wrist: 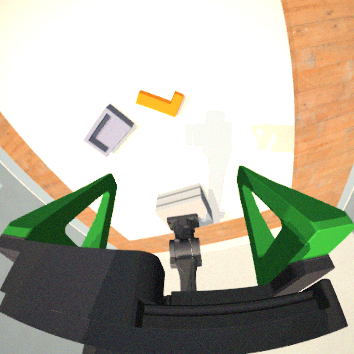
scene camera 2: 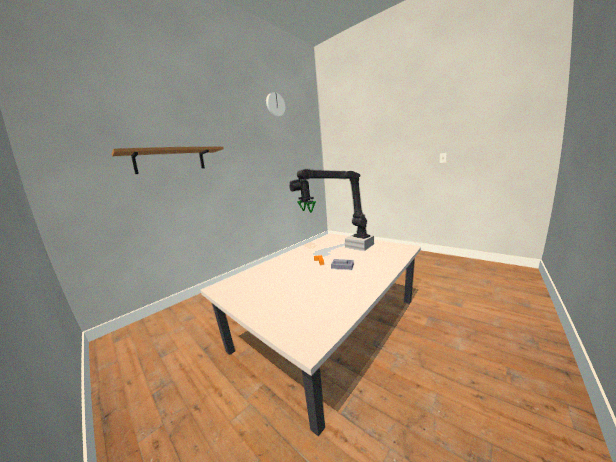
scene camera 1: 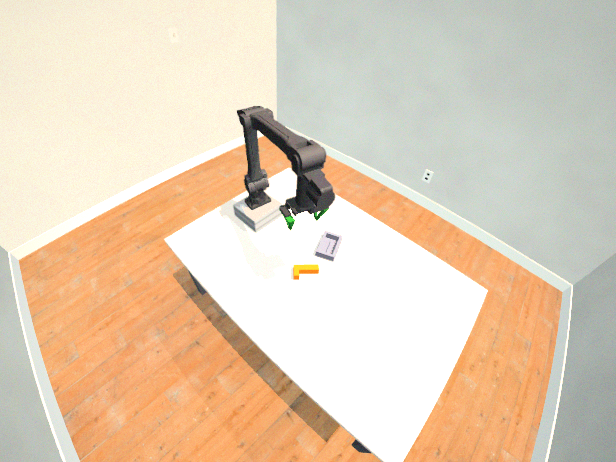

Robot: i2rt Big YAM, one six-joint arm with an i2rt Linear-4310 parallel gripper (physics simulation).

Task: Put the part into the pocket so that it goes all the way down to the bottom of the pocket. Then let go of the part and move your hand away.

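Places are measured from the arm's base along level axes (x ahead, y up, z right), in centimetres.
Where they show: gripper, between the fingertips: (wrist: 173,175) (scene camera 2: 307,211) (scene camera 1: 302,224); arm's base, origin of its link: (wrist: 182,220) (scene camera 2: 361,236) (scene camera 1: 258,201).
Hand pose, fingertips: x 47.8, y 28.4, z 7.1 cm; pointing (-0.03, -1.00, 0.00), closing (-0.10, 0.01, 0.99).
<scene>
Things, the pixels of their centre, and the offset from my fingertips. "*": a spot on its surface instead. Level surfaces: height alone.
- orange L-shaped part, middle of its body: (wrist: 159,97) (scene camera 1: 306,272) (scene camera 2: 318,260) dx -2.5, dy -35.0, dz -5.4 cm
- grey block, middle of its body: (wrist: 107,131) (scene camera 1: 329,245) (scene camera 2: 342,264) dx -8.4, dy -34.7, dz -23.1 cm
- pocket, a spot on its surface: (wrist: 99,135) * dx -9.6, dy -36.1, dz -27.1 cm
- white table, height of its surface: dy -36.6 cm
An orange L-shaped part (scene camera 1: 305,269) (scene camera 2: 319,259) (wrist: 159,103) lies flat on the table. A grey block (scene camera 1: 322,248) (scene camera 2: 342,265) (wrist: 118,131) with an L-shaped pocket lies beside it, apart from it. The pocket (wrist: 99,135) shows in the wrist view with no part in it. My gripper (scene camera 1: 305,222) (scene camera 2: 307,211) (wrist: 173,175) is open and empty, with green fingers wide apart. It hangs high above the table, pointing down; in the wrist view the part and the block show beyond the fingertips, the block to the left of the part.
The arm stands on a layered grey base (scene camera 1: 257,216) (scene camera 2: 359,242) (wrist: 182,201) at one end of the white table (scene camera 1: 390,320) (scene camera 2: 280,305) (wrist: 240,60). A wooden shelf (scene camera 2: 170,150) and a round clock (scene camera 2: 276,104) are on the wall, away from the arm.
</scene>
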